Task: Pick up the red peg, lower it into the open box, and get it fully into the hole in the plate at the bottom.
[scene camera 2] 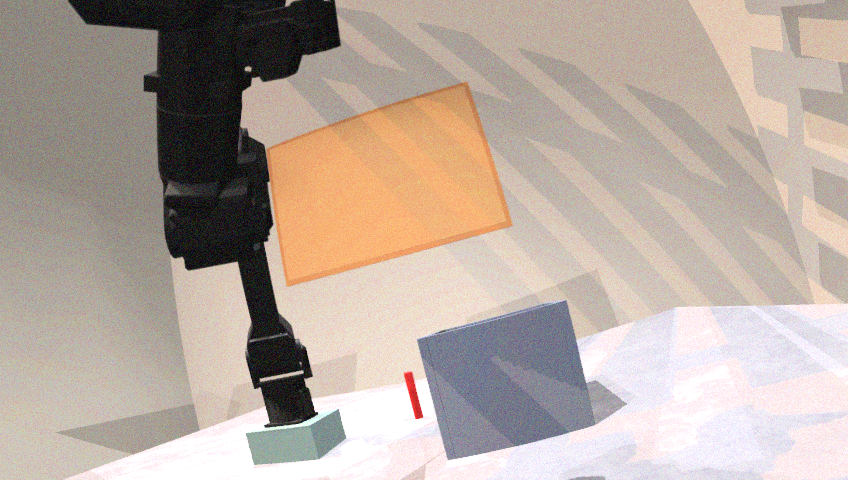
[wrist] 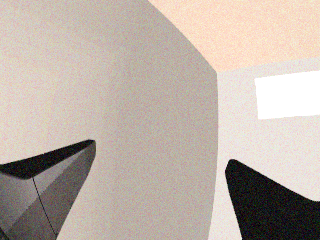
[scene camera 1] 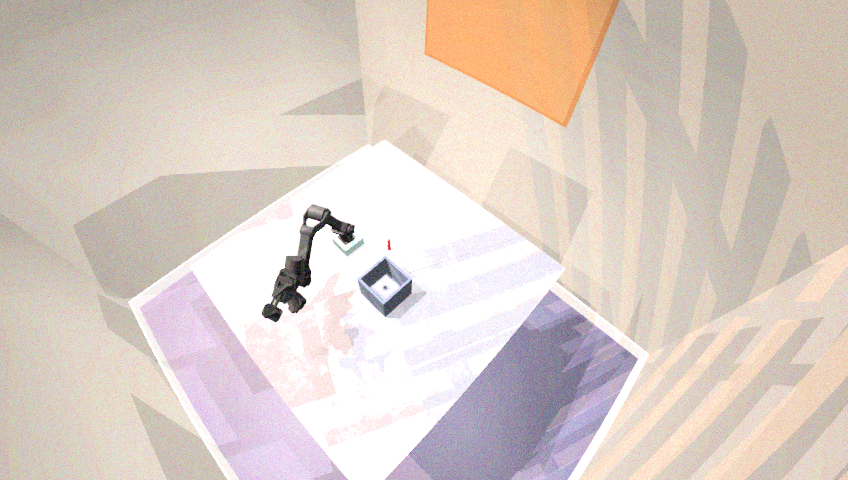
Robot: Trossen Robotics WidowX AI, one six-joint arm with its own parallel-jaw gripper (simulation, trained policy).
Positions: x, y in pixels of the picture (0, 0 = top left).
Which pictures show the grey box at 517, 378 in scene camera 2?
Scene camera 2 and scene camera 1 only.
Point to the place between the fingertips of my gripper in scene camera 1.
269, 306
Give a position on a grey box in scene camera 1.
At 384, 266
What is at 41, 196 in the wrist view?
My gripper.
